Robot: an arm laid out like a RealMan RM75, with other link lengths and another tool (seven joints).
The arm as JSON. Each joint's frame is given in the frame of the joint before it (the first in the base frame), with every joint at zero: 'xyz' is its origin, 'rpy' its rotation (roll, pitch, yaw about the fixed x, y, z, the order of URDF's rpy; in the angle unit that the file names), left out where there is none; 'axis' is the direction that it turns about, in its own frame. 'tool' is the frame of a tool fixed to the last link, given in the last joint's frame.
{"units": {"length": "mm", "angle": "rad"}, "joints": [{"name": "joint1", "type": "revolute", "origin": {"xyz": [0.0, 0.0, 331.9], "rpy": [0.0, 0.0, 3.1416]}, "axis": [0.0, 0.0, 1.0]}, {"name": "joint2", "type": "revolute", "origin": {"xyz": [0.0, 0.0, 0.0], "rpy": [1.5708, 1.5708, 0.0]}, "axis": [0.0, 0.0, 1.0]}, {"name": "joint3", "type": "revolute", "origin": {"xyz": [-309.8, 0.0, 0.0], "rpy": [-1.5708, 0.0, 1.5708]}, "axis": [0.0, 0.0, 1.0]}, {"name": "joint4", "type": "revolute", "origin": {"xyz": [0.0, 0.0, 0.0], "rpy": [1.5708, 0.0, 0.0]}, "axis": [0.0, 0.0, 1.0]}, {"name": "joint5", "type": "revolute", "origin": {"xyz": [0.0, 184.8, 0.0], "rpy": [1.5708, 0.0, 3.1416]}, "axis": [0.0, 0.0, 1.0]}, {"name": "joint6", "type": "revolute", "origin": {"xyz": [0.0, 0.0, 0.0], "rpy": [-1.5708, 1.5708, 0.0]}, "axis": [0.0, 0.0, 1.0]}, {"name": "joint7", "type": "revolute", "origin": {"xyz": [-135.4, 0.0, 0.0], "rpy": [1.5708, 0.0, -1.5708]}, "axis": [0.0, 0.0, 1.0]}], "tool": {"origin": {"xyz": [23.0, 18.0, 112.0], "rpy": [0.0, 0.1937, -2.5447]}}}
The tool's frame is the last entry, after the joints.
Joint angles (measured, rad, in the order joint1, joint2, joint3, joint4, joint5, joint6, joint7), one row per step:
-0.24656, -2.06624, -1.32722, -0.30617, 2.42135, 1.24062, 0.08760
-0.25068, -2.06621, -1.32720, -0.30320, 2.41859, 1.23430, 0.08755
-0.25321, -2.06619, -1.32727, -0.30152, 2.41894, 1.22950, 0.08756
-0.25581, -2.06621, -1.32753, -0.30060, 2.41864, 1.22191, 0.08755
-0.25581, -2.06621, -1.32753, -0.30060, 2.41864, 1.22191, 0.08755
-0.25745, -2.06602, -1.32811, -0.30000, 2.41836, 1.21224, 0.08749
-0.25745, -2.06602, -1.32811, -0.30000, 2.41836, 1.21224, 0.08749
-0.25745, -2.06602, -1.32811, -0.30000, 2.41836, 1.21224, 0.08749
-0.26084, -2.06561, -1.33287, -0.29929, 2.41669, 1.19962, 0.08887
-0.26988, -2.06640, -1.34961, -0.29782, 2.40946, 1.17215, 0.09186
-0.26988, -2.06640, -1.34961, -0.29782, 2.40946, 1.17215, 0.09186
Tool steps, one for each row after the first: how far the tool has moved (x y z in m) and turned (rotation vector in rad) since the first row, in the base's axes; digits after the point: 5 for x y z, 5 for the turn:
-0.00082, 0.00153, -0.00075, -0.00351, -0.00202, 0.00412
-0.00113, 0.00264, -0.00168, -0.00761, -0.00255, 0.00615
-0.00183, 0.00398, -0.00284, -0.01270, -0.00451, 0.00978
-0.00183, 0.00398, -0.00284, -0.01270, -0.00451, 0.00978
-0.00328, 0.00510, -0.00413, -0.01877, -0.00704, 0.01564
-0.00328, 0.00510, -0.00413, -0.01877, -0.00704, 0.01564
-0.00328, 0.00510, -0.00413, -0.01877, -0.00704, 0.01564
-0.00548, 0.00682, -0.00456, -0.02241, -0.01045, 0.02495
-0.01082, 0.01060, -0.00415, -0.02297, -0.02322, 0.04810
-0.01082, 0.01060, -0.00415, -0.02297, -0.02322, 0.04810

